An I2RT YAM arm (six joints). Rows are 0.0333 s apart.
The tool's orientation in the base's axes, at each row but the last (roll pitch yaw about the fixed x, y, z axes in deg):
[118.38, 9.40, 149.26]
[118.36, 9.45, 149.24]
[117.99, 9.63, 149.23]
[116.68, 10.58, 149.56]
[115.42, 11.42, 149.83]
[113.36, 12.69, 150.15]
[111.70, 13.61, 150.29]
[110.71, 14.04, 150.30]
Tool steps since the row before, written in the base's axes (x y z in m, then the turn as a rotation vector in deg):
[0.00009, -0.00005, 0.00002, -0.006, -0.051, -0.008]
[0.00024, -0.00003, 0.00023, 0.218, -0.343, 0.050]
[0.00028, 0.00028, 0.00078, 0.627, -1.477, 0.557]
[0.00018, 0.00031, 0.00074, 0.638, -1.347, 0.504]
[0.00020, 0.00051, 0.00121, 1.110, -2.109, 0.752]
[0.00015, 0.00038, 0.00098, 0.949, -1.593, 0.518]
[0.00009, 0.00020, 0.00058, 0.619, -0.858, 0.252]
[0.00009, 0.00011, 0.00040, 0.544, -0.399, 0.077]
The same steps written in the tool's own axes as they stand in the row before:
[-0.00010, 0.00000, 0.00000, -0.019, -0.032, -0.036]
[-0.00026, 0.00021, -0.00001, -0.366, -0.096, -0.156]
[-0.00023, 0.00084, -0.00001, -1.369, -0.151, -0.993]
[-0.00013, 0.00081, -0.00001, -1.304, -0.136, -0.870]
[-0.00016, 0.00132, -0.00003, -2.128, -0.239, -1.288]
[-0.00016, 0.00105, -0.00001, -1.690, -0.223, -0.894]
[-0.00012, 0.00061, -0.00001, -0.995, -0.145, -0.414]
[-0.00012, 0.00041, 0.00000, -0.669, -0.109, -0.041]

